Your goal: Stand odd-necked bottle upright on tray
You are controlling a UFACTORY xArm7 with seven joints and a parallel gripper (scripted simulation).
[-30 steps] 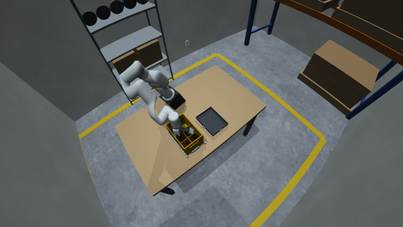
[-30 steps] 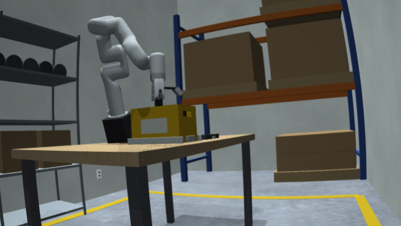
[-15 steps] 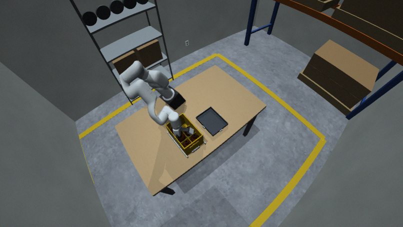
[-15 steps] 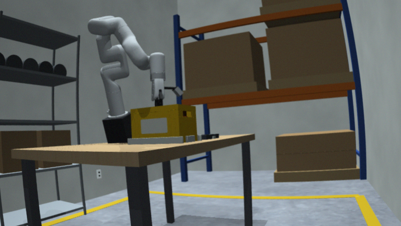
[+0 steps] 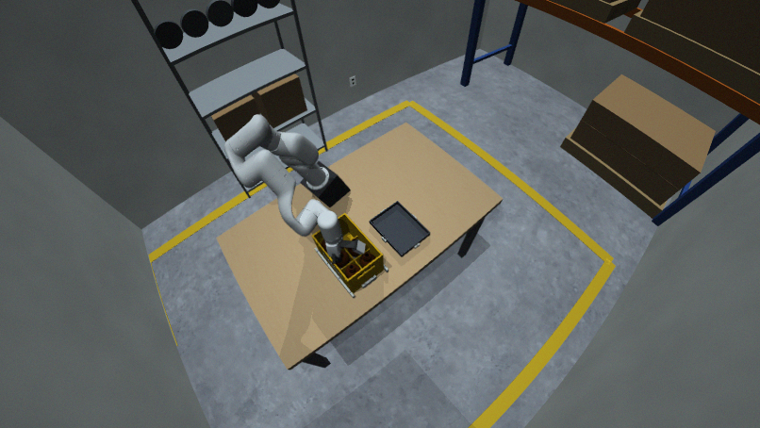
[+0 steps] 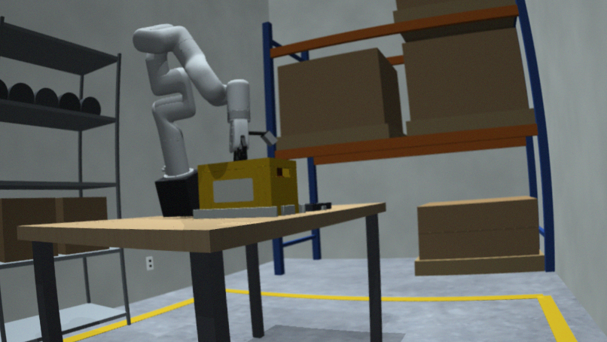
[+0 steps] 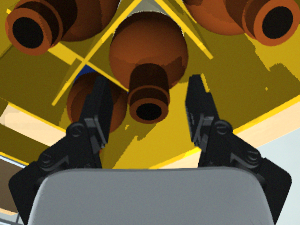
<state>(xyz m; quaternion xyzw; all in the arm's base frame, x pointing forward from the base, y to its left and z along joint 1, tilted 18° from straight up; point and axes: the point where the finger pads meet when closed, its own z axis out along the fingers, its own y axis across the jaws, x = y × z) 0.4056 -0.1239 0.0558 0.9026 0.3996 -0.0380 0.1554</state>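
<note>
My hand is 7 cm above the crate and 4 cm to the right of it. From my hand the other things lie so: tray (34 cm to the left, 15 cm below); bottle (9 cm to the left, 8 cm ahead, 7 cm below).
</note>
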